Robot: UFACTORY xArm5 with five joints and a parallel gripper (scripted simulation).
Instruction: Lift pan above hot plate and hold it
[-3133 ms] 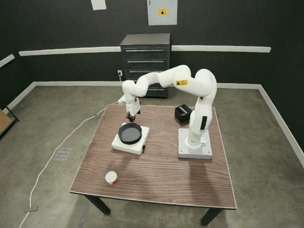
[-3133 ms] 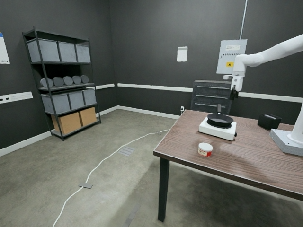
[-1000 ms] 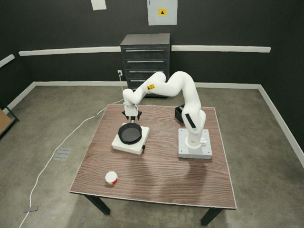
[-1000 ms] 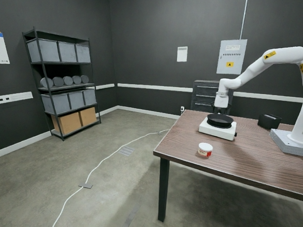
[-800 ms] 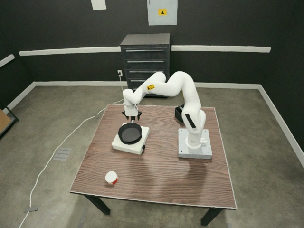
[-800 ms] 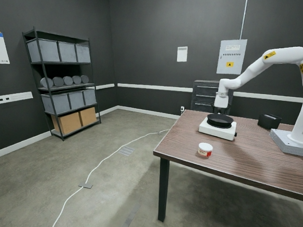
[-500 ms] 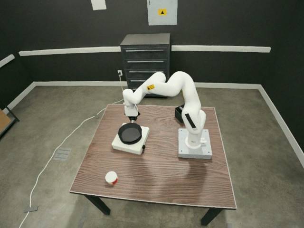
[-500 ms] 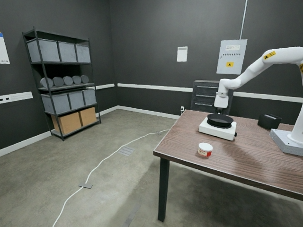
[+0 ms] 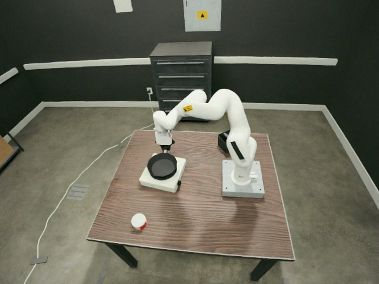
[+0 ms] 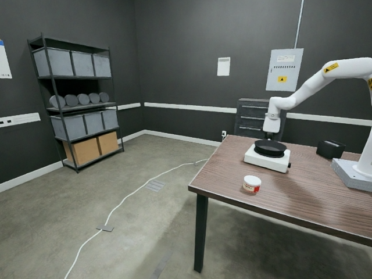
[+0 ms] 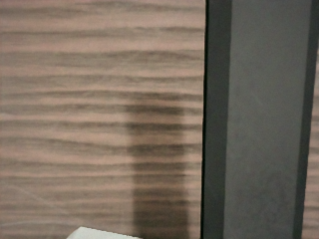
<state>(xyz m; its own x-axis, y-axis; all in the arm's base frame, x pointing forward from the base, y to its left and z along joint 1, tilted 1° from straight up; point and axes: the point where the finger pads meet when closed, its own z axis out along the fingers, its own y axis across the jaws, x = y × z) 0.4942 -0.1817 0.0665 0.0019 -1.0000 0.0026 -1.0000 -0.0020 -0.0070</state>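
The black pan lies 8 cm to the left of my hand and 1 cm below it. Round my hand: hot plate: 2 cm behind, 15 cm to the left, 8 cm below.
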